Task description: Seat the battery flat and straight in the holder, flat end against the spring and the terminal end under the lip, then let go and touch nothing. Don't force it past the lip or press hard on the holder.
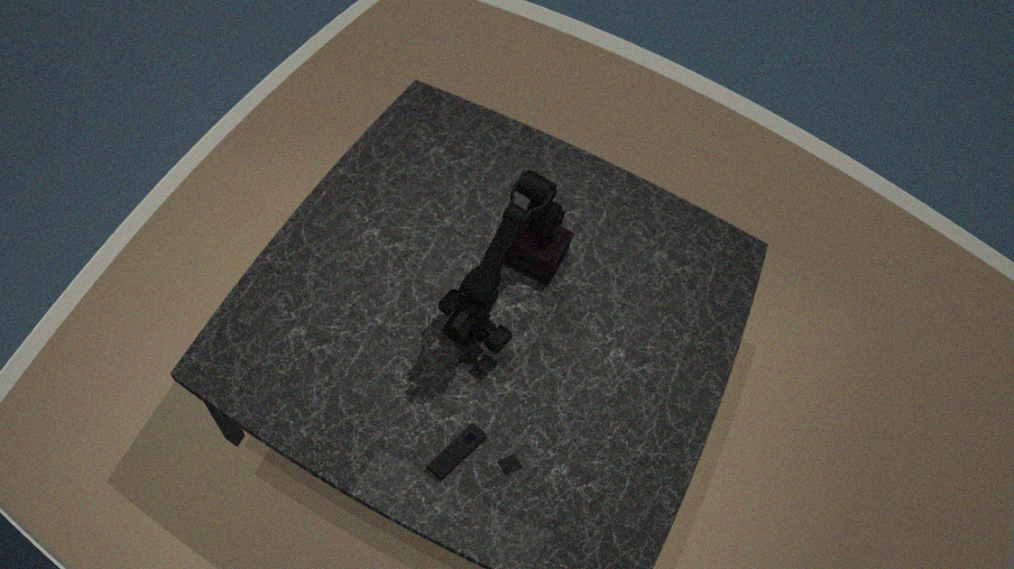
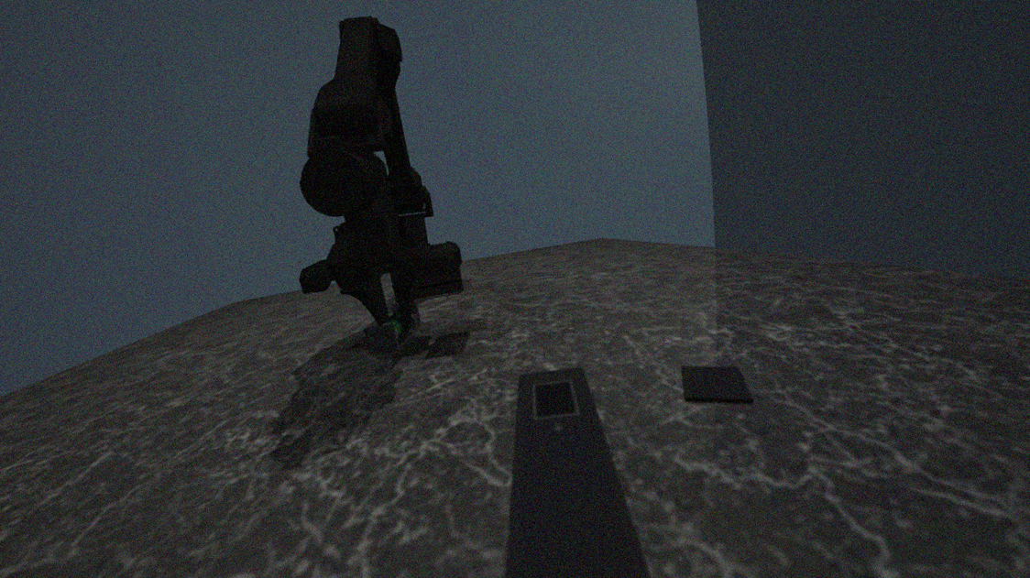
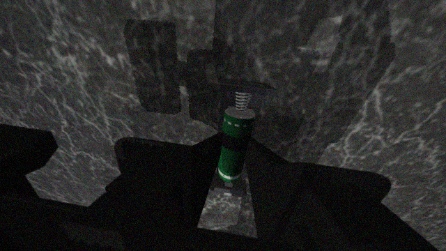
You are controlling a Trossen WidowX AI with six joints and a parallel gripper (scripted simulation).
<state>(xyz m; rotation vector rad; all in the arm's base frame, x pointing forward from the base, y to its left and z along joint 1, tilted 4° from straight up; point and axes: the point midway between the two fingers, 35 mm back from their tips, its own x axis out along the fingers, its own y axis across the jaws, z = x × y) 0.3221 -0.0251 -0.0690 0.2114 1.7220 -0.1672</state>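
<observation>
Now: gripper tip 10 mm below the green battery. Also, from my gripper tip: dark square plate (270 mm ahead, 230 mm to the left, 10 mm below).
</observation>
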